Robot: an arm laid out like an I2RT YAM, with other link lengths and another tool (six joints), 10 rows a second.
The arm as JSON. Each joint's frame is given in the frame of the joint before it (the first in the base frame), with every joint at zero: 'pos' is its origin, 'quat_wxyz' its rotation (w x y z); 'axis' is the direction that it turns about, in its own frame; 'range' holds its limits. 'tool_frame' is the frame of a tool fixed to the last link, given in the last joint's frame.
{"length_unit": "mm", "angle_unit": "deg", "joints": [
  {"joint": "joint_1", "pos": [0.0, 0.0, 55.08], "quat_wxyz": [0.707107, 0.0, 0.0, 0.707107], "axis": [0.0, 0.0, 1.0], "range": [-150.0, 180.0]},
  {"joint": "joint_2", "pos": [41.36, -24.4, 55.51], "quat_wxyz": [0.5, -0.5, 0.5, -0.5], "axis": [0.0, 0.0, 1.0], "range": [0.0, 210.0]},
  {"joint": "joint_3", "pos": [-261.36, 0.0, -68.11], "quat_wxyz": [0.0, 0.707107, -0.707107, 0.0], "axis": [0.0, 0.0, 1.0], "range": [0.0, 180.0]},
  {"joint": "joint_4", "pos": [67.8, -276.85, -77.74], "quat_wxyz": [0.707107, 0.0, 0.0, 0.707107], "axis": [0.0, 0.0, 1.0], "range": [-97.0, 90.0]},
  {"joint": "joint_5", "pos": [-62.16, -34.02, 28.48], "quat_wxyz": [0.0, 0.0, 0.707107, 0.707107], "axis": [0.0, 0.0, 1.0], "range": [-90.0, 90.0]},
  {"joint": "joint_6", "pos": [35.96, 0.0, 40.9], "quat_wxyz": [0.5, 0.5, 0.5, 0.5], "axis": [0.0, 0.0, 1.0], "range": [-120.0, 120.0]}
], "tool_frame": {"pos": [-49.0, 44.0, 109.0], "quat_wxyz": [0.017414, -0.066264, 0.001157, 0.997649]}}
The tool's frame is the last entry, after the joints.
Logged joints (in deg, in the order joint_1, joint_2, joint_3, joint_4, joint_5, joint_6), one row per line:
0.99 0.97 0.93 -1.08 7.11 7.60
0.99 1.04 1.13 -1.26 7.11 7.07
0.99 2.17 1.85 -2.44 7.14 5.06
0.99 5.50 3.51 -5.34 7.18 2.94
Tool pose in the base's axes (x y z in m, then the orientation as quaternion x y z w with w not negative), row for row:
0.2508 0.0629 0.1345 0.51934 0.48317 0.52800 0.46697
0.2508 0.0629 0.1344 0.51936 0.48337 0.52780 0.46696
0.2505 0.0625 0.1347 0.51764 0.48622 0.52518 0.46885
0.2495 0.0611 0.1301 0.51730 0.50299 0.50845 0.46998
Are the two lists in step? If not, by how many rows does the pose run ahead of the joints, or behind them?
The pose runs 1 row behind the joints: the pose in row i belongs to the joints in row i - 1.
